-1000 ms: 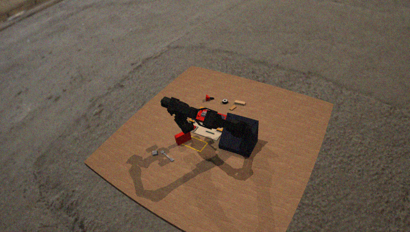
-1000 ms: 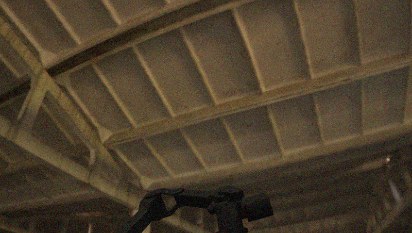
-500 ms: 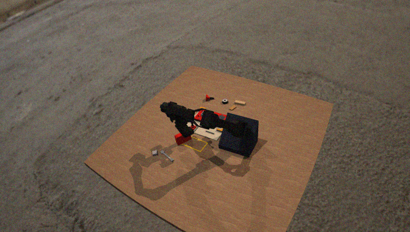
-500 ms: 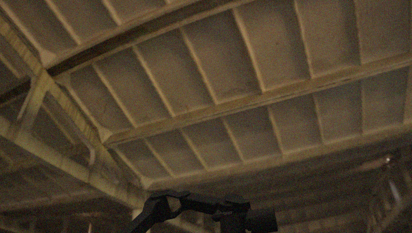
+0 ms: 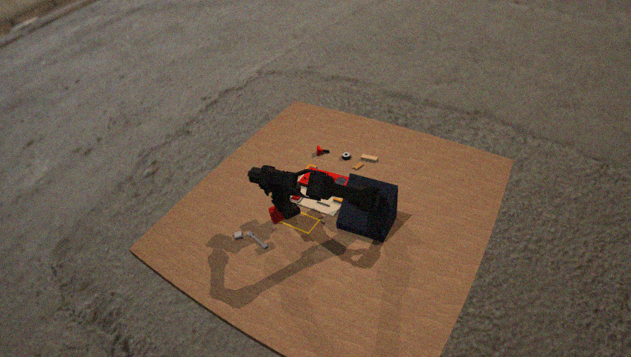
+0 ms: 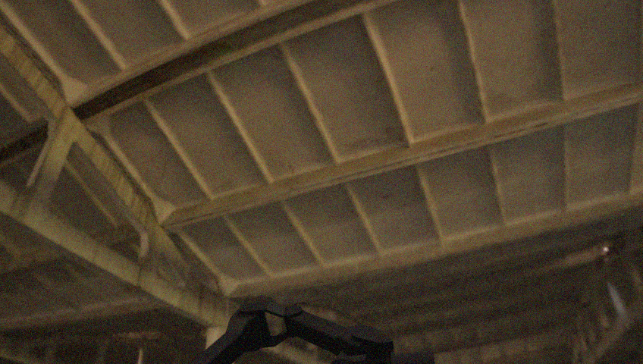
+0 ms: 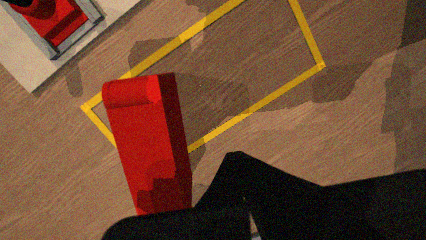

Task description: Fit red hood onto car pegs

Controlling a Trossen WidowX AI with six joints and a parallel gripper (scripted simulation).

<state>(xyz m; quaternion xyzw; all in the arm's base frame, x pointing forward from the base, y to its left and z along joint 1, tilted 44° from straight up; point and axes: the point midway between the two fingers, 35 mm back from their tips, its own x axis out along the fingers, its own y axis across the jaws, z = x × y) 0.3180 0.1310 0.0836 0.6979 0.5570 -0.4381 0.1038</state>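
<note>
My gripper tip is now 30 mm short of the red hood, 30 mm to the left of it and 20 mm above it. The rest, counted from my gripper tip: jig plate 20 mm behind, 240 mm to the right, 40 mm below.
</note>
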